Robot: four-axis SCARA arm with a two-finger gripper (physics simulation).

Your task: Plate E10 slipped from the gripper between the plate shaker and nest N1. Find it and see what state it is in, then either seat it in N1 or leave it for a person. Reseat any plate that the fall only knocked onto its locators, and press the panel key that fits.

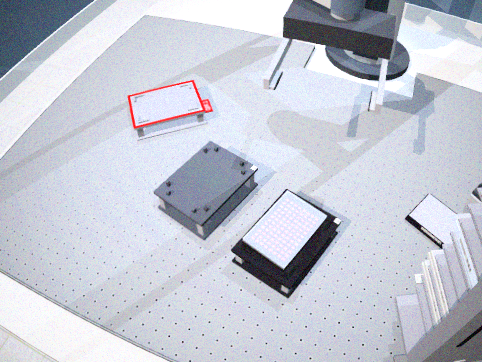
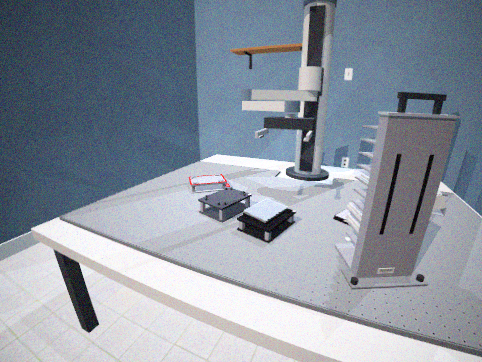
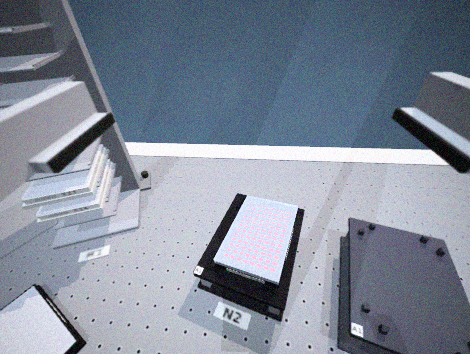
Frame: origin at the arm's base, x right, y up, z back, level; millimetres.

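Seen in the pictures: gripper, fingertip midpoint: [image 1: 321, 96] [image 2: 280, 136] [image 3: 248, 98]; arm's base at its link origin: [image 1: 367, 55] [image 2: 306, 174].
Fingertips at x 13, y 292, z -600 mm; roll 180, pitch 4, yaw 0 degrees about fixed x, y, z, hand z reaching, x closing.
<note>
Offsets run from my fingertips to a thing's top centre.
My gripper [image 1: 322, 95] [image 2: 284, 134] [image 3: 248, 98] is open and empty, high above the table. A white plate with a black rim @(dx -270, dy -265, dz +60 mm) [image 1: 431, 216] [image 3: 32, 325] lies flat on the table beside the plate hotel; its label cannot be read. The black nest N2 @(dx +6, dy -231, dz -90 mm) [image 1: 310, 262] [image 2: 255, 230] [image 3: 220, 240] bears a plate with pink wells @(dx +12, dy -215, dz -89 mm) [image 1: 286, 227] [image 2: 263, 210] [image 3: 260, 239]. That plate looks tilted, its edge toward the N2 label raised. The dark grey nest @(dx +185, dy -216, dz -38 mm) [image 1: 207, 182] [image 2: 225, 198] [image 3: 402, 280] has small black locators and bears no plate. The key panel does not show.
A red-edged raised tray @(dx +378, dy -234, dz +142 mm) [image 1: 167, 104] [image 2: 208, 179] stands at the far left, beyond the grey nest. The tall plate hotel [image 2: 402, 200] [image 3: 118, 155] holds several plates at the right. An orange wall shelf [image 2: 270, 49] is behind the arm.
</note>
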